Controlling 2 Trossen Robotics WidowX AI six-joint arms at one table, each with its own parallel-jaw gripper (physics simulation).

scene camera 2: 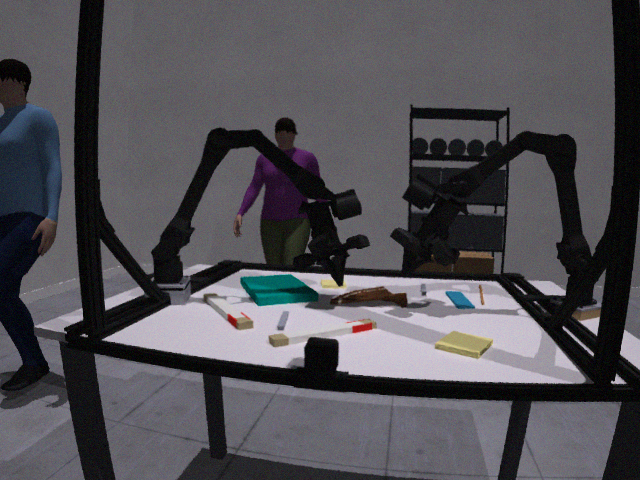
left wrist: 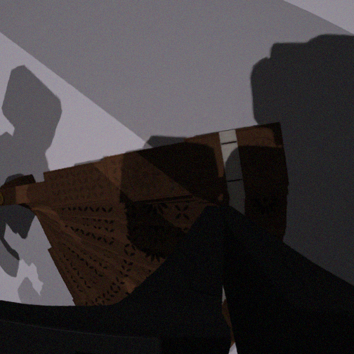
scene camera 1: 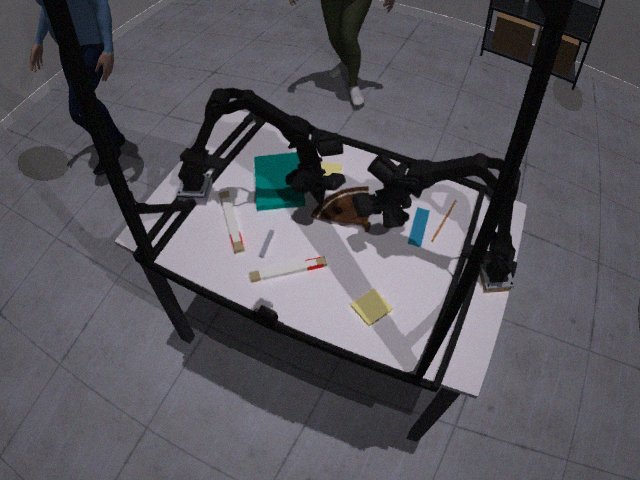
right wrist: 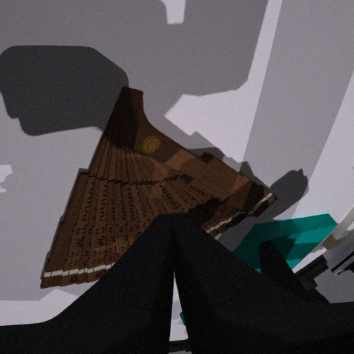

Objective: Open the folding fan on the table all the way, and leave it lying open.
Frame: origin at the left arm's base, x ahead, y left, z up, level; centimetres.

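Seen in the pictures: left gripper, fingertip midpoint: (scene camera 2: 340, 286) (scene camera 1: 321, 203); right gripper, fingertip midpoint: (scene camera 2: 403, 276); left arm's base at its link origin: (scene camera 2: 167, 280) (scene camera 1: 193, 183); right arm's base at its link origin: (scene camera 1: 497, 273).
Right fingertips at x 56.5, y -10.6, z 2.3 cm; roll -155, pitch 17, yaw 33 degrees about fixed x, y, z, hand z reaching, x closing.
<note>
Pixels of each thing's top centre, then the offset from my right fingertips to it.
- teal box at its top centre: (scene camera 2: 276, 284) (scene camera 1: 278, 177) dy +17.1, dx -28.9, dz -5.1 cm
- blue block at its top centre: (scene camera 2: 459, 298) (scene camera 1: 419, 226) dy +1.7, dx +16.6, dz -6.7 cm
- thin orange stick at its top centre: (scene camera 1: 444, 219) dy +5.2, dx +25.3, dz -6.6 cm
- grey bar at its top centre: (scene camera 2: 283, 318) (scene camera 1: 266, 242) dy -8.6, dx -28.9, dz -6.2 cm
- yellow pad at its top centre: (scene camera 2: 465, 340) (scene camera 1: 371, 306) dy -27.7, dx +2.2, dz -6.0 cm
The brown folding fan (scene camera 1: 345, 207) (scene camera 2: 369, 296) (left wrist: 100, 220) (right wrist: 115, 200) lies partly spread on the table, a wedge with a pale band near its outer edge. In scene camera 1 its narrow pivot end points right and its wide edge left. My left gripper (scene camera 1: 321, 204) (scene camera 2: 339, 284) (left wrist: 216, 217) is shut and empty, low at the fan's wide edge near the band; contact cannot be told. My right gripper (scene camera 2: 409, 269) (right wrist: 170, 225) is shut and empty, above the fan in the right wrist view. The fingers hide part of the wide edge in both wrist views.
A teal box (scene camera 1: 273, 180) (scene camera 2: 279, 289) lies left of the fan. A blue block (scene camera 1: 419, 227) and a thin orange stick (scene camera 1: 443, 221) lie right. Two white bars (scene camera 1: 231, 222) (scene camera 1: 286, 269), a grey bar (scene camera 1: 266, 243) and a yellow pad (scene camera 1: 371, 306) lie nearer the front.
</note>
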